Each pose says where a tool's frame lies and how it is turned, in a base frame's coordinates. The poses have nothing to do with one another.
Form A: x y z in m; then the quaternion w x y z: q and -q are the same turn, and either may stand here.
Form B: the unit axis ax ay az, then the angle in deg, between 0 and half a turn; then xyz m. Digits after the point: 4 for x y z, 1 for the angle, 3 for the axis.
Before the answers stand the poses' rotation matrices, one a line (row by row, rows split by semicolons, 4 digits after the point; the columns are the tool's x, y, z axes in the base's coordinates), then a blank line. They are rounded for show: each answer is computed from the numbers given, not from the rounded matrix.
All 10 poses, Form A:
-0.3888 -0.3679 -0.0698 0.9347 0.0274 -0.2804 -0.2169
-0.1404 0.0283 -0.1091 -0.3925 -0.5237 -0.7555 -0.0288
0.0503 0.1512 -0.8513 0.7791 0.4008 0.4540 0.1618
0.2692 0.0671 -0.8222 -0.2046 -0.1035 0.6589 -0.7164
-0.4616 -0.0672 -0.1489 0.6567 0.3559 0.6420 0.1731
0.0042 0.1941 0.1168 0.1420 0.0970 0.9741 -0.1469
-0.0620 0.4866 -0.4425 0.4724 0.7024 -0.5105 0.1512
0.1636 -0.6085 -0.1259 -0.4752 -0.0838 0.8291 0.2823
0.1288 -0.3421 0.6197 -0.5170 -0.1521 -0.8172 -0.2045
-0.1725 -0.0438 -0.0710 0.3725 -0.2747 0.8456 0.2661
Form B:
0.7487 0.3901 -0.5360; -0.4208 0.9044 0.0704; 0.5123 0.1728 0.8413
-0.1433 0.7688 0.6233; 0.8140 0.4498 -0.3676; -0.5629 0.4547 -0.6902
0.5354 0.1118 0.8372; 0.6161 0.6263 -0.4776; -0.5778 0.7715 0.2664
-0.8948 -0.4296 -0.1213; 0.1568 -0.0479 -0.9865; 0.4179 -0.9018 0.1102
0.1158 0.2296 0.9664; 0.6843 0.6868 -0.2452; -0.7200 0.6897 -0.0776
-0.9409 0.2307 0.2481; 0.1473 0.9380 -0.3137; -0.3051 -0.2586 -0.9165
0.4331 -0.8600 -0.2699; -0.5743 -0.0325 -0.8180; 0.6947 0.5093 -0.5080
-0.5343 0.1293 -0.8353; -0.4073 0.8266 0.3885; 0.7407 0.5478 -0.3889
-0.4192 0.0371 0.9071; 0.4600 0.8701 0.1770; -0.7827 0.4915 -0.3818
-0.5716 -0.6628 0.4837; -0.2663 0.7075 0.6546; -0.7761 0.2454 -0.5809

0.077 -0.789 -0.610 41.7 -0.3888 -0.3679 -0.0698
0.569 0.821 0.031 133.8 -0.1404 0.0283 -0.1091
0.639 0.724 0.258 77.6 0.0503 0.1512 -0.8513
0.106 -0.673 0.732 156.4 0.2692 0.0671 -0.8222
0.472 0.851 0.230 97.9 -0.4616 -0.0672 -0.1489
0.098 0.984 -0.148 163.7 0.0042 0.1941 0.1168
0.797 -0.579 0.172 123.6 -0.0620 0.4866 -0.4425
0.095 -0.942 -0.321 123.3 0.1636 -0.6085 -0.1259
0.178 0.955 0.239 117.7 0.1288 -0.3421 0.6197
-0.296 0.911 0.287 136.3 -0.1725 -0.0438 -0.0710

